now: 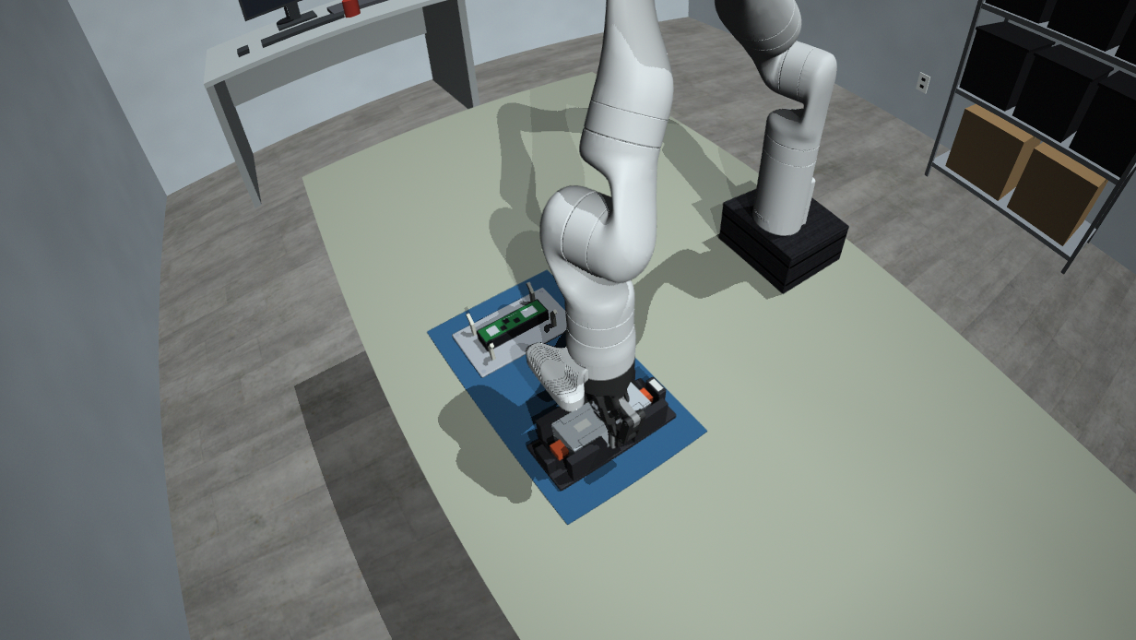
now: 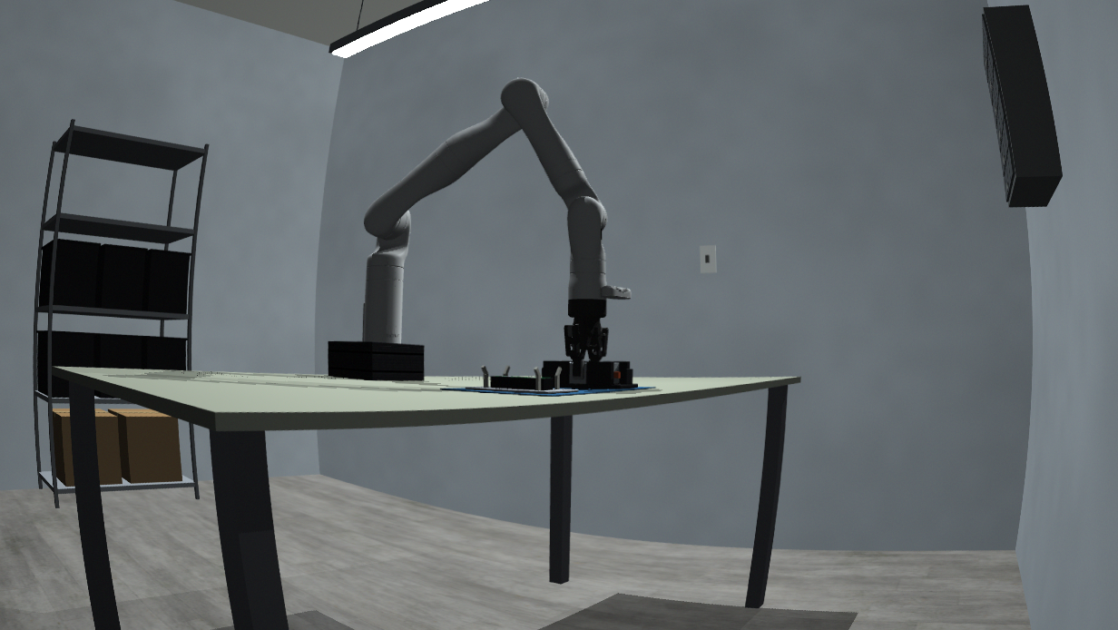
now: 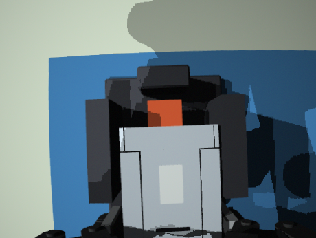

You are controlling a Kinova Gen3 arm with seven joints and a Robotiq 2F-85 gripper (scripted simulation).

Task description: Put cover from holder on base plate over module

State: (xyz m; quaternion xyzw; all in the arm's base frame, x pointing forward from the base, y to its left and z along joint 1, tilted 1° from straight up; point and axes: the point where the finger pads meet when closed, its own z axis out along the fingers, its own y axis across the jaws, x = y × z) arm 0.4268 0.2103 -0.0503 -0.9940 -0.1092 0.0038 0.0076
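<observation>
Now: hand right at the cover.
</observation>
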